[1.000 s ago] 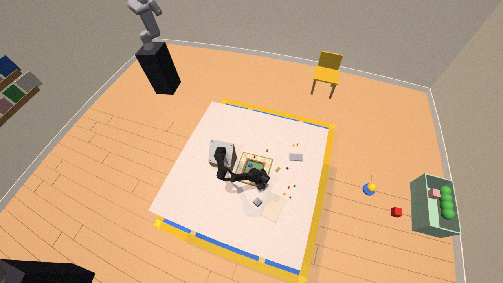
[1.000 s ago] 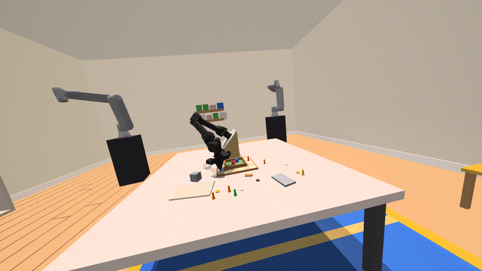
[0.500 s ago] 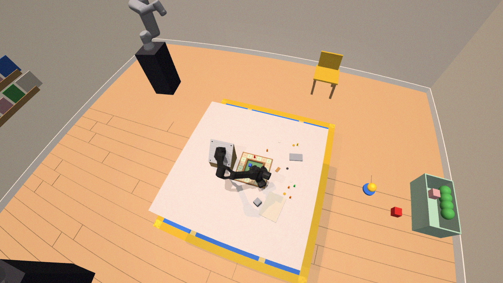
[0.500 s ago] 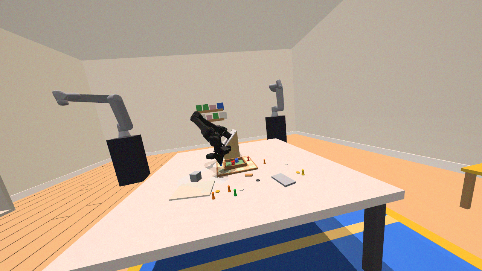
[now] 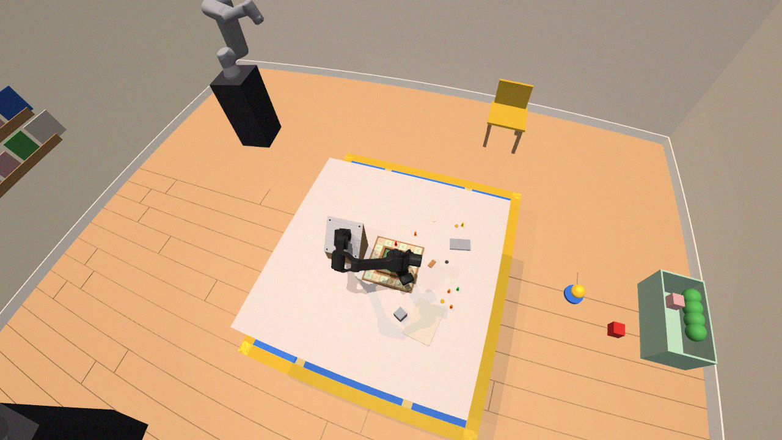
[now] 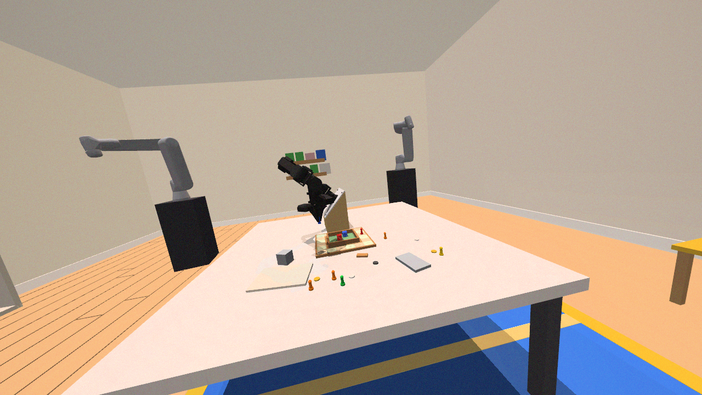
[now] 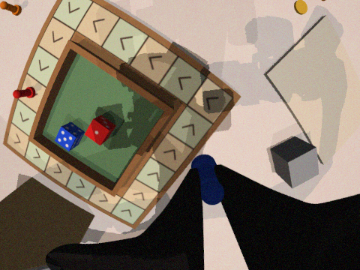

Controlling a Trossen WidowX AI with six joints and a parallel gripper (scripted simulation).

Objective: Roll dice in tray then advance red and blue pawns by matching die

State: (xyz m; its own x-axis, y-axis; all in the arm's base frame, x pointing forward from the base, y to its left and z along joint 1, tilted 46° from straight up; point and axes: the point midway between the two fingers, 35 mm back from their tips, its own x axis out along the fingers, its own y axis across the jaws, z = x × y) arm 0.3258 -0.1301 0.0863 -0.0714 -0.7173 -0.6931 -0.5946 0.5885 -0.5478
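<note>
The brown block lies 15 cm ahead of my gripper tip, 15 cm to the left of it and 14 cm below it. Round my gripper tip: blue pawn (1 cm above); then green tray (6 cm behind, 11 cm to the left, 14 cm below); then grey cube (3 cm ahead, 18 cm to the right, 12 cm below).
</note>
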